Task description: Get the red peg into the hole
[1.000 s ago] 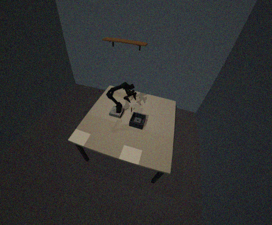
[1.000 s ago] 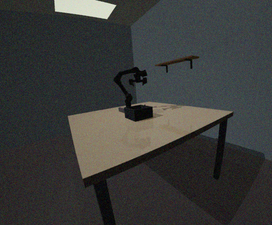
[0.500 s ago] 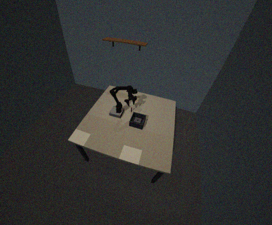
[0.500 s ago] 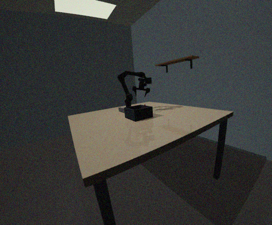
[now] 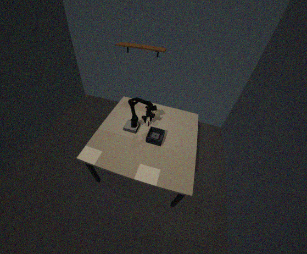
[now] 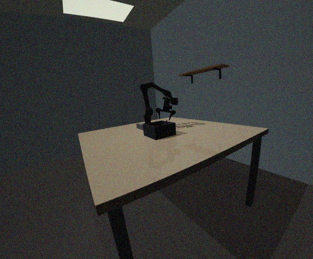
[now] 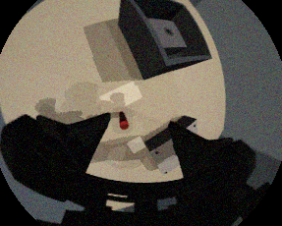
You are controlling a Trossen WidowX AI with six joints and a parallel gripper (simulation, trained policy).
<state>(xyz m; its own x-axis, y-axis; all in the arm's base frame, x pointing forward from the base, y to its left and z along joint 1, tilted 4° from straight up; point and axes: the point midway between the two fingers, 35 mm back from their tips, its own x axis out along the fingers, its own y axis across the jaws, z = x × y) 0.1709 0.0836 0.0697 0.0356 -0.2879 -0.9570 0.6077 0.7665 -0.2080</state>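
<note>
My gripper tip is 2 cm to the right of the red peg and 5 cm above it. Also, from my gripper tip: dark box (13 cm ahead, 18 cm to the right, 6 cm below); then light grey plate (13 cm ahead, 18 cm to the right, 4 cm below).
</note>
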